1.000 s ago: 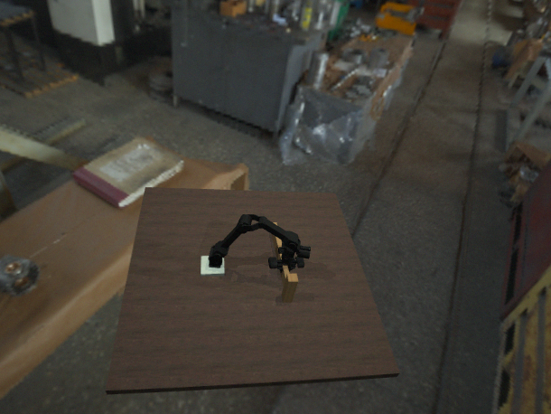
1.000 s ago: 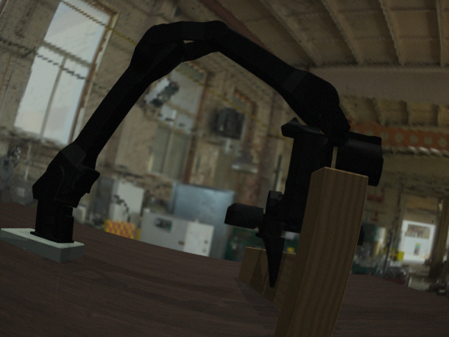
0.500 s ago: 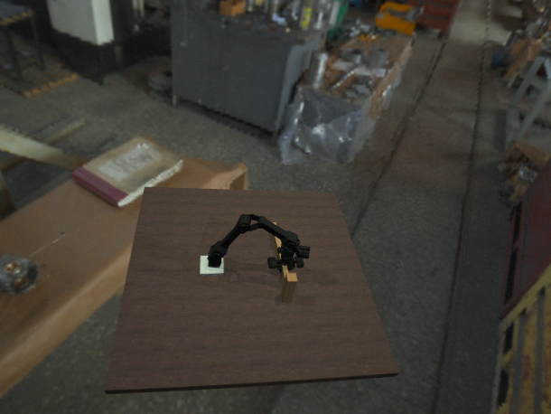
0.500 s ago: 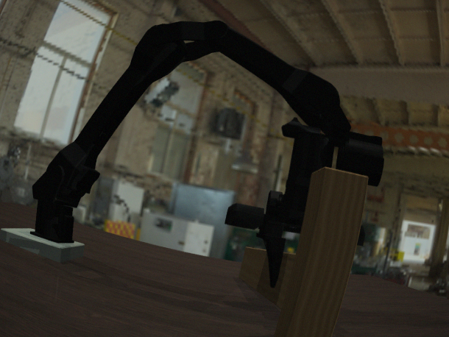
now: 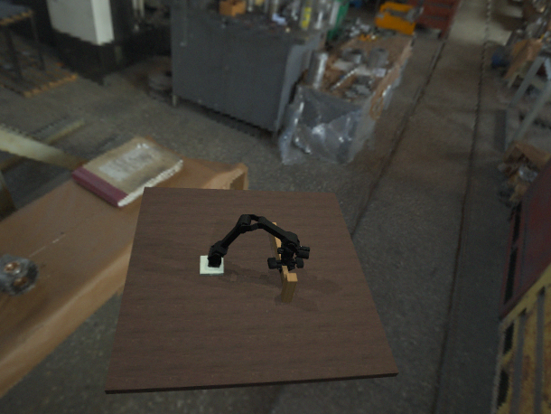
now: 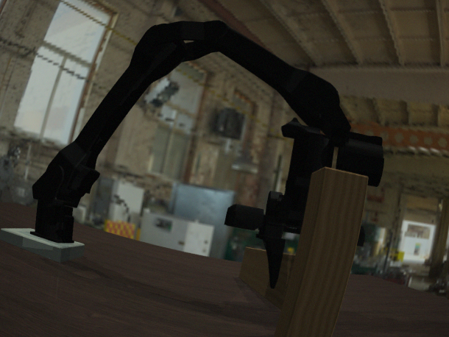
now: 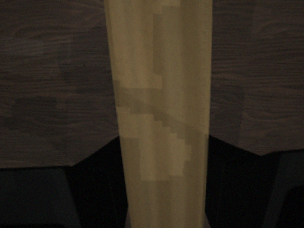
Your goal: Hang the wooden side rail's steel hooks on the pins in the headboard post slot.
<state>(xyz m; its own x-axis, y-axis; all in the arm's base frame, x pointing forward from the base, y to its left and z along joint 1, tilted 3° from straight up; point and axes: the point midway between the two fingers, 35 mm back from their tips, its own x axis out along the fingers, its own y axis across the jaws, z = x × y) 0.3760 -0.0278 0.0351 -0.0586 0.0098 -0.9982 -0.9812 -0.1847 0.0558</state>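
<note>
The wooden headboard post is 13 cm to the right of my gripper tip, 4 cm above it and 2 cm ahead of it.
</note>
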